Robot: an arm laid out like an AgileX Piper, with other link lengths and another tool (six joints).
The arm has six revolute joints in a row. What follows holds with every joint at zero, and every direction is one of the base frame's.
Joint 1 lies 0.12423 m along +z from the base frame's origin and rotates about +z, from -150 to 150 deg.
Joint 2 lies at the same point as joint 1 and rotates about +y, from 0 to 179.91 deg.
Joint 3 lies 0.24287 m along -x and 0.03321 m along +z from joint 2 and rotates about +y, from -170 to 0 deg.
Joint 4 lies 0.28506 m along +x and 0.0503 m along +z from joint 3 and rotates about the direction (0.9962, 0, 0.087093), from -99.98 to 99.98 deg.
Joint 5 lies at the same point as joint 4 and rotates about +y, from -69.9 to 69.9 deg.
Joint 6 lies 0.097 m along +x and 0.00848 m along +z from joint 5 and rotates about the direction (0.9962, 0, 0.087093), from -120 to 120 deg.
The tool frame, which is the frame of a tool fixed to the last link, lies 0.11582 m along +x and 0.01 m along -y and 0.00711 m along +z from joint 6; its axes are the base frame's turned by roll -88.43, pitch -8.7 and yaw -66.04 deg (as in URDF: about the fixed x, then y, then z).
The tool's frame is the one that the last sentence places.
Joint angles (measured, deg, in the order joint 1, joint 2, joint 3, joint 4, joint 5, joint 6), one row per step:
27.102, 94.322, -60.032, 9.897, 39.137, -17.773
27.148, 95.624, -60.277, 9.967, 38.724, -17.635
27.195, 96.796, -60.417, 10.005, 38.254, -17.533
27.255, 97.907, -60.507, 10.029, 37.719, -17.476
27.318, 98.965, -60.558, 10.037, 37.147, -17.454
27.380, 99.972, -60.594, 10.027, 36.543, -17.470
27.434, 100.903, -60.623, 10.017, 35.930, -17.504
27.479, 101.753, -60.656, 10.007, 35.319, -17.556
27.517, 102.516, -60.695, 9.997, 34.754, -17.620
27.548, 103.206, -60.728, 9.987, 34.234, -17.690
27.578, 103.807, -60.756, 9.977, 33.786, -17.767
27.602, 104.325, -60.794, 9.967, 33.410, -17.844
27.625, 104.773, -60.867, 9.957, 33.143, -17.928
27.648, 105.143, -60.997, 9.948, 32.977, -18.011
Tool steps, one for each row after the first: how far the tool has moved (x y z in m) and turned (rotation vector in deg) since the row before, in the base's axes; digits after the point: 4 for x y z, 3 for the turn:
0.0007, 0.0007, -0.0070, -0.236, 0.627, -0.178
0.0005, 0.0004, -0.0067, -0.241, 0.529, -0.137
0.0004, 0.0004, -0.0065, -0.237, 0.441, -0.085
0.0003, 0.0003, -0.0063, -0.240, 0.378, -0.046
0.0003, 0.0003, -0.0060, -0.236, 0.299, -0.005
0.0004, 0.0002, -0.0056, -0.207, 0.225, 0.004
0.0005, 0.0002, -0.0050, -0.174, 0.146, 0.013
0.0005, 0.0002, -0.0044, -0.152, 0.103, 0.025
0.0005, 0.0002, -0.0040, -0.139, 0.083, 0.031
0.0004, 0.0001, -0.0035, -0.128, 0.073, 0.047
0.0003, 0.0001, -0.0030, -0.112, 0.057, 0.052
0.0003, 0.0002, -0.0024, -0.104, 0.063, 0.073
0.0004, 0.0003, -0.0017, -0.077, 0.037, 0.085

